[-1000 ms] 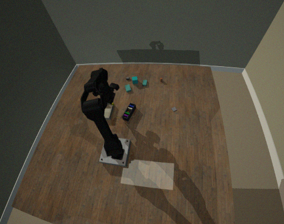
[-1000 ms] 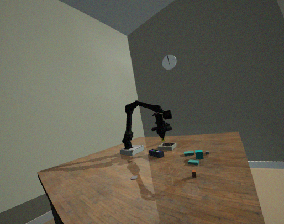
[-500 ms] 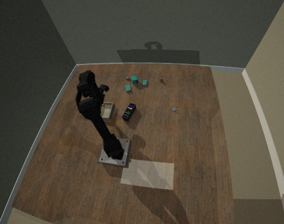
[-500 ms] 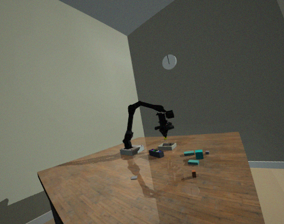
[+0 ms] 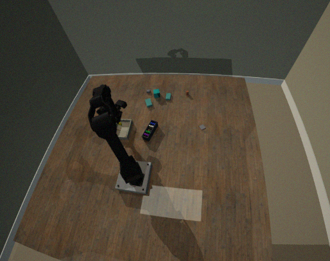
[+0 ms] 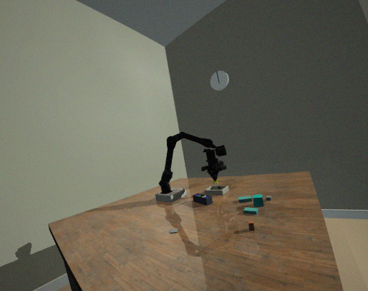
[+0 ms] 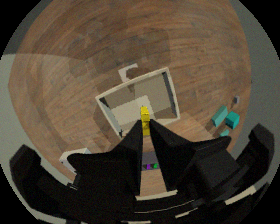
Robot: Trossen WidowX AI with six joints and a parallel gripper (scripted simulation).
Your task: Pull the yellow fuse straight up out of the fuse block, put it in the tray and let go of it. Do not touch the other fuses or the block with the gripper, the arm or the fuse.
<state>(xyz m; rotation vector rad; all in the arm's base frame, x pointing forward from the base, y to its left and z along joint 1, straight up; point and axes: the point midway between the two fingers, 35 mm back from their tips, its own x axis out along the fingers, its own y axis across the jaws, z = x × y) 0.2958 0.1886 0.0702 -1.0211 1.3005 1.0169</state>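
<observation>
Right now my gripper tip is 1 cm above the yellow fuse. The rest, counted from my gripper tip: red-brown block 37 cm to the right, 35 cm ahead, 7 cm below; then flat grey tile 49 cm to the right, 8 cm below, 8 cm ahead; then grey tray 8 cm below.
</observation>
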